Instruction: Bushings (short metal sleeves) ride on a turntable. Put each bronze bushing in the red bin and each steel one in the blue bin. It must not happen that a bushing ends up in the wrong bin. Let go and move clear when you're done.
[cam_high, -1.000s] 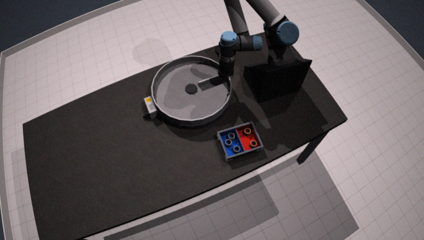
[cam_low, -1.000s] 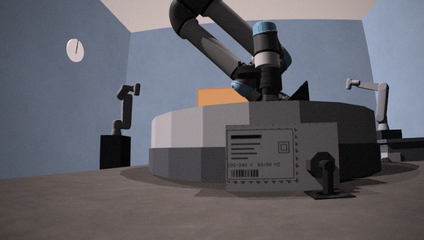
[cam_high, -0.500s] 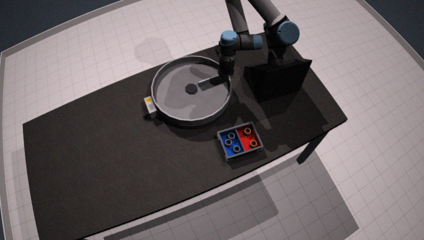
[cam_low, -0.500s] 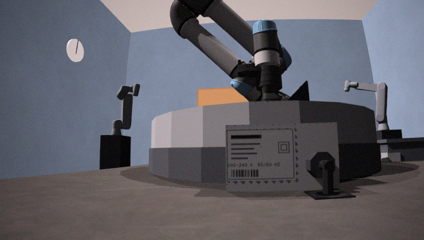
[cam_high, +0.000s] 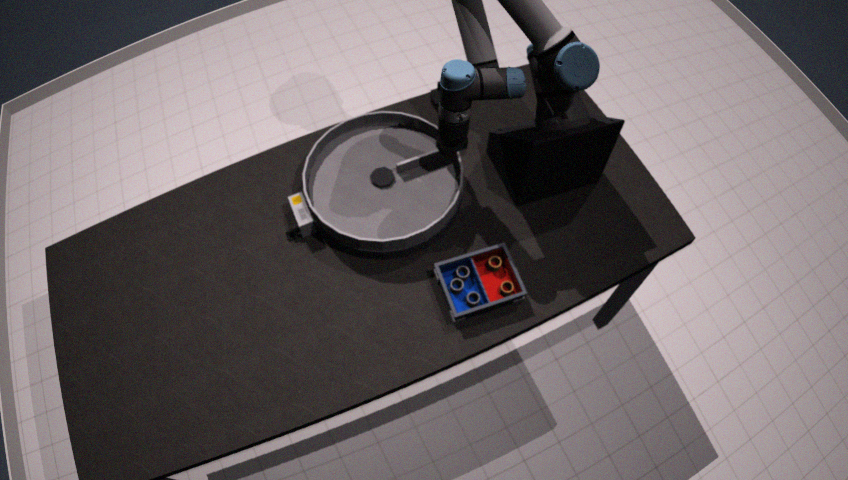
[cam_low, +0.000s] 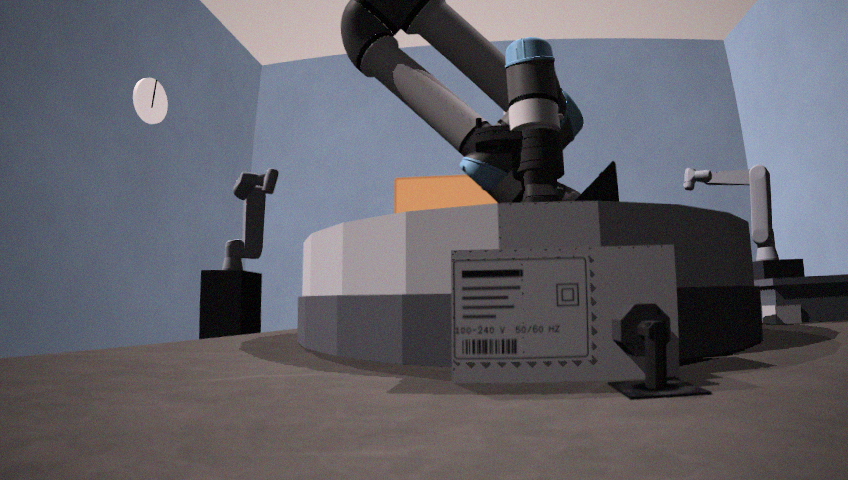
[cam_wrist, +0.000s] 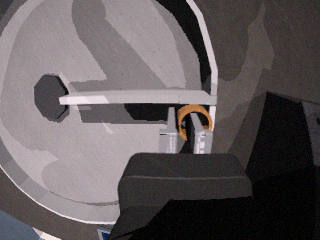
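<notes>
My gripper is now 34 cm to the right of the red bin, 10 cm short of it and 8 cm above it. From my hand the other things lie so: grey turntable 17 cm ahead, 5 cm below, 3 cm to the right.
</notes>
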